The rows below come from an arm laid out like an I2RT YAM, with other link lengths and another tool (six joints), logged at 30 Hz.
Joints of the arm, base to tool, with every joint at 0 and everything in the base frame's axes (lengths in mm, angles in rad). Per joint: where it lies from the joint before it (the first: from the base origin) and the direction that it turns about. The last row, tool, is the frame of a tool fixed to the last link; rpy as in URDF.
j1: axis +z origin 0 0 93.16
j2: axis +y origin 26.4 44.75 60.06
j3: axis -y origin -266.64 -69.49 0
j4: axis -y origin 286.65 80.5 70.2
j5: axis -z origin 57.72 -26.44 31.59
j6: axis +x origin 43.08 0 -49
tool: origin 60 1 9 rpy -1.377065 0.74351 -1.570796
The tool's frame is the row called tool.
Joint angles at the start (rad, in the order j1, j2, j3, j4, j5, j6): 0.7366 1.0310 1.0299 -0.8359 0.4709 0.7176
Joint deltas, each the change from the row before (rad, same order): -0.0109 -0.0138 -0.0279 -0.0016 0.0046 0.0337; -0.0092 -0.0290 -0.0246 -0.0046 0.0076 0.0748; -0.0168 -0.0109 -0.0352 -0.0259 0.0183 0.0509; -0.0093 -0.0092 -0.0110 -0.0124 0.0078 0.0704
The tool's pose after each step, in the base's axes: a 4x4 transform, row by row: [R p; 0 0 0 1], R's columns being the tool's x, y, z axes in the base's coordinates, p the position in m. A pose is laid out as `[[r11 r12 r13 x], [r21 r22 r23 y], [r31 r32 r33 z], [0 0 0 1]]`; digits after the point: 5 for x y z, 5 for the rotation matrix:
[[-0.53400 -0.25610 0.80576 0.21171], [-0.56399 0.81790 -0.11381 0.15751], [-0.62988 -0.51522 -0.58120 0.32858], [0 0 0 1]]
[[-0.56757 -0.20195 0.79817 0.20819], [-0.49569 0.85788 -0.13543 0.14972], [-0.65739 -0.47251 -0.58701 0.32587], [0 0 0 1]]
[[-0.61675 -0.16147 0.77042 0.20592], [-0.46221 0.86653 -0.18840 0.13970], [-0.63717 -0.47229 -0.60906 0.31368], [0 0 0 1]]
[[-0.64698 -0.10857 0.75474 0.20450], [-0.39871 0.89188 -0.21348 0.13416], [-0.64996 -0.43904 -0.62032 0.31088], [0 0 0 1]]

